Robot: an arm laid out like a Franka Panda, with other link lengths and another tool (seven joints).
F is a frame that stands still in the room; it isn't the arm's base.
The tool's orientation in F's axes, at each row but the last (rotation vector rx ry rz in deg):
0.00 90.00 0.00
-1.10 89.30 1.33
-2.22 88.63 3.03
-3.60 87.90 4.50
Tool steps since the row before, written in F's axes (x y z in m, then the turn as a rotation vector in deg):
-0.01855 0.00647 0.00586 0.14 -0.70 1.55
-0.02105 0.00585 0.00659 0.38 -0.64 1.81
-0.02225 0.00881 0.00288 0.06 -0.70 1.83
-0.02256 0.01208 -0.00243 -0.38 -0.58 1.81
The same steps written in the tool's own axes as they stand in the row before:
-0.00586 0.00647 -0.01855 -1.55 -0.70 0.14
-0.00683 0.00643 -0.02080 -1.81 -0.65 0.38
-0.00331 0.01012 -0.02162 -1.83 -0.69 0.06
0.00178 0.01405 -0.02145 -1.83 -0.53 -0.37

